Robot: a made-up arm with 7 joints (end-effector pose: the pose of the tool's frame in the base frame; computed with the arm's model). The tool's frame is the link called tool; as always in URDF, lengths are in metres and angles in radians.
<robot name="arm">
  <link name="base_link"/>
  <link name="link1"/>
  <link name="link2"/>
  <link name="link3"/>
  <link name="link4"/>
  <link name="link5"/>
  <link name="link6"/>
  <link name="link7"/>
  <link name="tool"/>
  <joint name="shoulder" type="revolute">
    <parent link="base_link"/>
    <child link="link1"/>
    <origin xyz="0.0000 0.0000 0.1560"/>
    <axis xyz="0 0 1"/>
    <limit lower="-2.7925" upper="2.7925" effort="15" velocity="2.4"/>
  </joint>
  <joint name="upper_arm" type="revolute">
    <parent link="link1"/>
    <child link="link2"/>
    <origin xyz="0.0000 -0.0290 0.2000"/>
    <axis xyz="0 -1 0"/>
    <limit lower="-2.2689" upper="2.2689" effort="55" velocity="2.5"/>
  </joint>
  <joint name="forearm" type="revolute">
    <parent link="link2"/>
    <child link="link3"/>
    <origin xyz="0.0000 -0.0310 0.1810"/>
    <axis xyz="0 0 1"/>
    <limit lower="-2.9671" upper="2.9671" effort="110" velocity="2.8"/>
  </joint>
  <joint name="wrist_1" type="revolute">
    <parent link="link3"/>
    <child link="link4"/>
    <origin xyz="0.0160 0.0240 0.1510"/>
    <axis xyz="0 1 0"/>
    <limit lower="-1.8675" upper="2.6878" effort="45" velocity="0.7"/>
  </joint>
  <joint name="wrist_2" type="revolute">
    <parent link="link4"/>
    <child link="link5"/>
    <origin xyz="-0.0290 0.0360 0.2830"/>
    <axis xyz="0 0 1"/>
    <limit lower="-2.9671" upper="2.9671" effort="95" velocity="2.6"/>
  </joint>
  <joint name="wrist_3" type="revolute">
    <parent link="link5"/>
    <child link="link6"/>
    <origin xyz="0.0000 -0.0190 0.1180"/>
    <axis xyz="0 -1 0"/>
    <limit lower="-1.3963" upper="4.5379" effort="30" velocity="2.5"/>
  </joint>
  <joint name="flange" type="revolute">
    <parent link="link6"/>
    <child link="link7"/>
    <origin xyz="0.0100 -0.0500 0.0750"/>
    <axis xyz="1 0 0"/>
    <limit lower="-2.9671" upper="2.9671" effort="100" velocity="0.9"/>
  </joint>
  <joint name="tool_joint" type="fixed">
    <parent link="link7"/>
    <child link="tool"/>
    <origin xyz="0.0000 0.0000 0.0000" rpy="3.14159 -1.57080 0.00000"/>
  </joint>
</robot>
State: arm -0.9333 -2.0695 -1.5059 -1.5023 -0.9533 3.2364 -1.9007
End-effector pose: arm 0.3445 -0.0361 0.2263 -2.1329 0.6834 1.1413
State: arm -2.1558 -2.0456 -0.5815 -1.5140 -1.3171 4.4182 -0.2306
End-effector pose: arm -0.1166 -0.3868 0.5079 0.1078 2.9283 1.0120
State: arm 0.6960 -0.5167 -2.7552 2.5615 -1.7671 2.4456 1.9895
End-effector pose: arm 0.0743 -0.3080 0.5352 1.6348 -1.9886 1.2826
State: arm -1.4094 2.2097 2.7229 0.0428 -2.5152 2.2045 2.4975
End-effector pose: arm -0.2749 0.4753 -0.1218 -1.2933 -2.5803 -0.2240
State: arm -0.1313 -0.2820 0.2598 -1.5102 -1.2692 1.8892 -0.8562
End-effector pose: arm -0.3151 -0.0090 0.6946 -0.7733 -1.1192 0.7243
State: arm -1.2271 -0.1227 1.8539 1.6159 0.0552 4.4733 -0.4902
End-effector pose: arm 0.2714 0.1709 0.6366 1.5126 1.1993 -2.4751
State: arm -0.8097 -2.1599 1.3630 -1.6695 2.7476 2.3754 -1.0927
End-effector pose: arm -0.0052 -0.5356 0.3028 1.5464 1.7637 -1.3688
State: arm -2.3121 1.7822 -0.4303 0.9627 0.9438 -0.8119 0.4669
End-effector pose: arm 0.2846 0.5646 0.6429 1.0777 -1.2792 1.3338
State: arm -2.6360 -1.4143 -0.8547 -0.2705 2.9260 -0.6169 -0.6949
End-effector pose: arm -0.5748 -0.4985 0.4795 -1.8944 0.4455 -2.2433
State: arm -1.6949 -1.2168 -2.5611 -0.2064 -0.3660 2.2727 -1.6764
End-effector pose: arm -0.0663 -0.6697 0.4436 -0.0313 2.6146 -1.5233
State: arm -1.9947 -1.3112 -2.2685 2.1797 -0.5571 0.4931 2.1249
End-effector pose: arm -0.4045 0.1186 0.6605 -1.5815 0.0916 -1.1252
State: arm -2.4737 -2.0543 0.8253 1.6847 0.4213 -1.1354 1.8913
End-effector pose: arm 0.1163 -0.2567 0.0135 -0.7242 0.0587 1.8026
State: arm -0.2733 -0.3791 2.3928 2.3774 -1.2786 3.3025 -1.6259
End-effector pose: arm -0.1349 0.1652 0.6004 1.1740 0.0800 -1.9131
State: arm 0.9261 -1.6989 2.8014 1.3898 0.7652 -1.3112 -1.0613
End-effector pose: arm 0.2115 0.3242 0.7387 2.4011 -0.4907 0.3249
